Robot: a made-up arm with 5 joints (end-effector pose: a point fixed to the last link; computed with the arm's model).
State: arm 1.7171 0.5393 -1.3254 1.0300 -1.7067
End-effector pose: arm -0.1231 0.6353 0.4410 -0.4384 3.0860 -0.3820
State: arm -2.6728 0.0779 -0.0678 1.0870 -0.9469
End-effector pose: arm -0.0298 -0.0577 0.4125 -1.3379 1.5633 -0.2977
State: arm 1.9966 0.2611 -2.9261 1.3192 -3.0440
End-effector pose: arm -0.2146 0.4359 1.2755 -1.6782 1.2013 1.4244
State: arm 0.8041 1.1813 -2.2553 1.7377 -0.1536
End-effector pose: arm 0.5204 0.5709 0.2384 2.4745 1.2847 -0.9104
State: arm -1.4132 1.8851 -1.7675 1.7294 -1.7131
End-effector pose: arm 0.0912 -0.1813 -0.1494 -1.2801 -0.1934 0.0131
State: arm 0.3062 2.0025 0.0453 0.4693 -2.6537
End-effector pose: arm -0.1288 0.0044 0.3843 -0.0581 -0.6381 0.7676
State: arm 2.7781 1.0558 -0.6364 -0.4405 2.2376
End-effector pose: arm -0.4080 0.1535 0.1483 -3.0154 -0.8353 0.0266
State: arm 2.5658 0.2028 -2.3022 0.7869 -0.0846
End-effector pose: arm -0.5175 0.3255 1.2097 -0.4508 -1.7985 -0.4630
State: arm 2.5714 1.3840 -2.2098 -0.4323 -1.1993
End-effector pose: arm -0.7773 0.4668 0.3638 0.6410 -1.9702 -1.1665
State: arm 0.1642 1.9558 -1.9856 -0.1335 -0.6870
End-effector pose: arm 0.5875 0.1397 -0.2393 2.8142 1.2757 0.2442
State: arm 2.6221 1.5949 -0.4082 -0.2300 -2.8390
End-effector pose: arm -0.0703 0.0161 0.0312 2.4786 -1.0804 1.3937
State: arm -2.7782 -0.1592 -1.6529 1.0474 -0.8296
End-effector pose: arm -0.4578 -0.2110 1.0495 1.3416 -1.9759 -0.2219
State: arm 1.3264 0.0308 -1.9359 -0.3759 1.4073
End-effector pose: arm 0.1103 0.4266 1.2879 -0.8656 0.0350 -0.3823
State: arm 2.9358 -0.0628 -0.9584 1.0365 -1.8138
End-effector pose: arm -0.4519 0.0600 0.6503 -2.2565 2.1740 -0.0203
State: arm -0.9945 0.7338 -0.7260 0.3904 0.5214
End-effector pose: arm 0.2793 -0.3709 0.2304 -2.1728 2.0567 0.5869
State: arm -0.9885 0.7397 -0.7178 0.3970 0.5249
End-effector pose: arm 0.2775 -0.3633 0.2264 -2.1689 2.0478 0.6171
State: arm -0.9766 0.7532 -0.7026 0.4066 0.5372
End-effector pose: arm 0.2741 -0.3488 0.2183 -2.1571 2.0375 0.6738
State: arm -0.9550 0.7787 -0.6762 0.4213 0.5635
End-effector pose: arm 0.2673 -0.3234 0.2047 -2.1332 2.0244 0.7733
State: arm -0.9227 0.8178 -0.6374 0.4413 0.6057
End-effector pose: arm 0.2552 -0.2859 0.1873 -2.0954 2.0084 0.9208
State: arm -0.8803 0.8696 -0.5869 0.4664 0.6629
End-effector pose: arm 0.2357 -0.2381 0.1698 -2.0444 1.9888 1.1146
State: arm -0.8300 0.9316 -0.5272 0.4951 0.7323
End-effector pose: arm 0.2080 -0.1842 0.1573 -1.9823 1.9655 1.3460
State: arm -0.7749 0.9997 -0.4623 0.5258 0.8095
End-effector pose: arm 0.1731 -0.1301 0.1534 1.8913 -1.9172 -1.5834
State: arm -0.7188 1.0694 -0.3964 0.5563 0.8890
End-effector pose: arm 0.1344 -0.0816 0.1596 1.7275 -1.7926 -1.7509
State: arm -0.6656 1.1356 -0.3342 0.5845 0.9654
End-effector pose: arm 0.0967 -0.0425 0.1742 1.5632 -1.6603 -1.8722
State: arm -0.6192 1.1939 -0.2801 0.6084 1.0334
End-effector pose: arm 0.0641 -0.0144 0.1931 1.4161 -1.5369 -1.9481
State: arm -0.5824 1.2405 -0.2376 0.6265 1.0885
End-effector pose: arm 0.0394 0.0039 0.2115 1.2991 -1.4361 -1.9880
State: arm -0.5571 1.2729 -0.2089 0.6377 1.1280
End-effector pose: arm 0.0235 0.0144 0.2254 1.2190 -1.3670 -2.0040
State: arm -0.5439 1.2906 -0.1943 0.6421 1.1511
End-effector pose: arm 0.0155 0.0191 0.2328 1.1763 -1.3323 -2.0070
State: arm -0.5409 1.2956 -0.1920 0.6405 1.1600
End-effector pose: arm 0.0139 0.0200 0.2336 1.1654 -1.3278 -2.0029
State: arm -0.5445 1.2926 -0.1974 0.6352 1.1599
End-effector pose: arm 0.0164 0.0186 0.2303 1.1742 -1.3426 -1.9953
